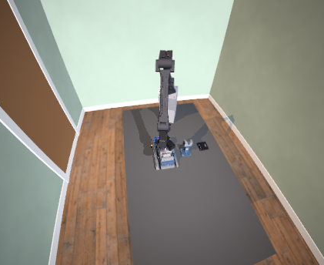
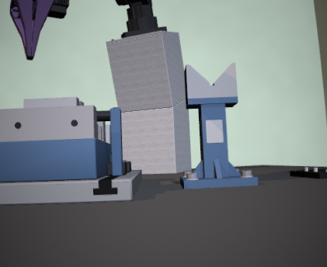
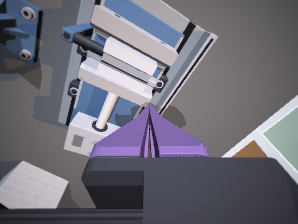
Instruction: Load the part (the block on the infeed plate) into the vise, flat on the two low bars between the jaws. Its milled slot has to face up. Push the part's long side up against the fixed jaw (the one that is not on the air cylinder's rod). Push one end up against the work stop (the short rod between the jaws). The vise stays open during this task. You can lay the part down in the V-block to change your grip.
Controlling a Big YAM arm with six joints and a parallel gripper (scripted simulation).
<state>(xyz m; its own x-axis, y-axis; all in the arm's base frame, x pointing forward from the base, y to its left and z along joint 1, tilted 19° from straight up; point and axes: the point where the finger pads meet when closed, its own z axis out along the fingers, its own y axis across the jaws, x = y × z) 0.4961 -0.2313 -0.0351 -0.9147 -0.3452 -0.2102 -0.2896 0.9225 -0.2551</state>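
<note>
The part is 7 cm below my hand, 3 cm to the left of it and 1 cm ahead of it. From my hand the other things lie so: dark work stop rod (8 cm to the left, 8 cm below, 2 cm ahead); then moving jaw (10 cm below, 4 cm to the left, 2 cm behind); then fixed jaw (10 cm below, 4 cm ahead, 3 cm to the left).
</note>
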